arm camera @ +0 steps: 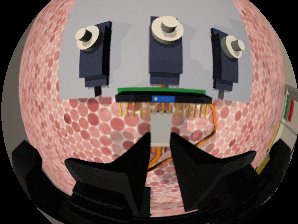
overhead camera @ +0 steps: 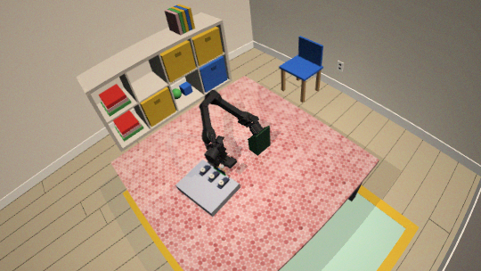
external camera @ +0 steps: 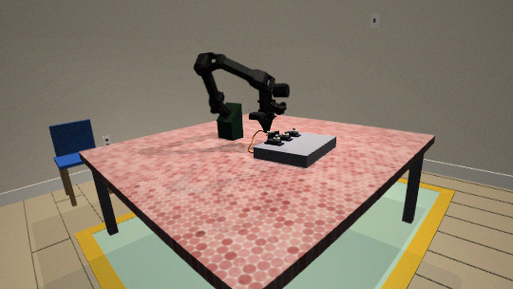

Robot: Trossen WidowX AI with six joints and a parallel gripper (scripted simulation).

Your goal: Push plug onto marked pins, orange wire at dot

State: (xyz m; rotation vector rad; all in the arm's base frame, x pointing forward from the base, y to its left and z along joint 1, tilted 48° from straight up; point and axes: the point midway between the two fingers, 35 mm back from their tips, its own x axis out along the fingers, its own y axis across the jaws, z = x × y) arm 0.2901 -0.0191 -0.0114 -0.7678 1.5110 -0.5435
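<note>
Right now the blue band is 40 mm ahead of my gripper tip. The rest, counted from my gripper tip: servo: 90 mm ahead, 10 mm to the left, 20 mm below; grey printed holder: 190 mm ahead, 20 mm to the left, 50 mm below.
</note>
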